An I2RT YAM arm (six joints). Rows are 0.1 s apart.
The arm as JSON. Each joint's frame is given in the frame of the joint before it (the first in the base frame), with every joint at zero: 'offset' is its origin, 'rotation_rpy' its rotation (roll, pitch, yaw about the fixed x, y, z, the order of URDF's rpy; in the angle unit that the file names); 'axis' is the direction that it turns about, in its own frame. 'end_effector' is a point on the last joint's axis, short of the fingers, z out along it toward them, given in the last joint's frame.
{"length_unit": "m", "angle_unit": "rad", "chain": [
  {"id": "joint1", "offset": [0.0, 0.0, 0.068], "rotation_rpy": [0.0, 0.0, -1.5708], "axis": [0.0, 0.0, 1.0]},
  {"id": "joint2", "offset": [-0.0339, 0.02, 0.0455], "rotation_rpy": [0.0, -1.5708, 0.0], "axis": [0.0, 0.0, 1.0]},
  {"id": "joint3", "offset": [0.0, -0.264, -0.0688], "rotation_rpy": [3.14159, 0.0, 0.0], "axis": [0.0, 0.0, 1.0]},
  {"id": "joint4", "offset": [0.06, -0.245, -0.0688], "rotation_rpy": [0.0, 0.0, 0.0], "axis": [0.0, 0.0, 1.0]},
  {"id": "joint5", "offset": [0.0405, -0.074, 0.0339], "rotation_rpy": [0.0, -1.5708, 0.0], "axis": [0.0, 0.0, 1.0]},
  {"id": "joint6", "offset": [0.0, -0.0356, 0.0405], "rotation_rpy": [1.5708, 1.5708, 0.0], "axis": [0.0, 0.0, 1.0]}
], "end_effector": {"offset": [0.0, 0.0, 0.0], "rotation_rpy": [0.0, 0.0, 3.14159]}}
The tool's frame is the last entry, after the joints.
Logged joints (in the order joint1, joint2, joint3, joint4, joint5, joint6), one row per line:
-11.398, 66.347, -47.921, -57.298, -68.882, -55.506
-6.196, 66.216, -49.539, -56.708, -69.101, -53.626
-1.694, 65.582, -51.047, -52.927, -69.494, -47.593
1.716, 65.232, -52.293, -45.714, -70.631, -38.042
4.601, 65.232, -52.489, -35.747, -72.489, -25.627
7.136, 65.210, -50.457, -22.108, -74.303, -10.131
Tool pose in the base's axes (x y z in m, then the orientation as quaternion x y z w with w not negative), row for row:
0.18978, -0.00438, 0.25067, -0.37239, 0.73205, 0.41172, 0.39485
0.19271, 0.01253, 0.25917, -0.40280, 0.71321, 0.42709, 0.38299
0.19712, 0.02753, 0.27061, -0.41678, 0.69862, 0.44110, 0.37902
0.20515, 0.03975, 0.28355, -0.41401, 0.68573, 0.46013, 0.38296
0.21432, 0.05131, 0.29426, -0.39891, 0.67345, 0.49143, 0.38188
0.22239, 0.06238, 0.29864, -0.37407, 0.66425, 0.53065, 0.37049
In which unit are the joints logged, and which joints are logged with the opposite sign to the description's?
The joints are logged in degrees. Opposite sign: joint3.
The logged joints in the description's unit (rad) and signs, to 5 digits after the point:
-0.19893, 1.15797, 0.83638, -1.00004, -1.20222, -0.96876
-0.10814, 1.15569, 0.86462, -0.98974, -1.20604, -0.93595
-0.02957, 1.14462, 0.89094, -0.92375, -1.21290, -0.83065
0.02995, 1.13851, 0.91269, -0.79786, -1.23274, -0.66396
0.08030, 1.13851, 0.91611, -0.62390, -1.26517, -0.44728
0.12455, 1.13813, 0.88064, -0.38586, -1.29683, -0.17682

